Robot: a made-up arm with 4 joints.
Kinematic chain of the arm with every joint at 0, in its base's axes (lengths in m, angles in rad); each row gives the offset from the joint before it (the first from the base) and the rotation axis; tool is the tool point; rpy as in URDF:
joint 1: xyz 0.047 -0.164 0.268 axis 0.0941 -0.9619 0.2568
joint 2: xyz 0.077 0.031 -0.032 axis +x
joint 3: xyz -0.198 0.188 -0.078 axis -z
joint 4: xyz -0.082 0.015 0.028 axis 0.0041 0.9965 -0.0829
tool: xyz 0.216 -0.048 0.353 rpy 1.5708 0 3.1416
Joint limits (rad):
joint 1: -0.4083..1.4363
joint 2: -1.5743..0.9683
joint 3: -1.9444..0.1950
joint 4: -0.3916..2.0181
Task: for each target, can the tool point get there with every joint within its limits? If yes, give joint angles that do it. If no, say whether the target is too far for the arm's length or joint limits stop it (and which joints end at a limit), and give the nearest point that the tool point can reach.
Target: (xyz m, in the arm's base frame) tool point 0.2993 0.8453 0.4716
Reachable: no: too far | nearest point 0.0966 0.3711 0.3862 | short by 0.523 m
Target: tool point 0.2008 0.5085 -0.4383
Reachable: no: too far | nearest point 0.1396 0.2429 -0.1582 | short by 0.391 m
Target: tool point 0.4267 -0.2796 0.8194
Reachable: no: joint limits stop it (at a limit: joint 1, joint 2) | nearest point 0.2038 -0.1583 0.6229 | short by 0.321 m
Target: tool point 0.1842 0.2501 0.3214
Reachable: yes | joints -0.2611 -0.0323 -0.9137 0.5563
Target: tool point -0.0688 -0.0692 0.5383
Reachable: yes | joints 0.8837 0.6620 -0.3499 0.4656
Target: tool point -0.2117 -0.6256 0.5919
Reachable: no: joint limits stop it (at a limit: joint 2, joint 4) | nearest point -0.1763 -0.3708 0.4841 | short by 0.279 m
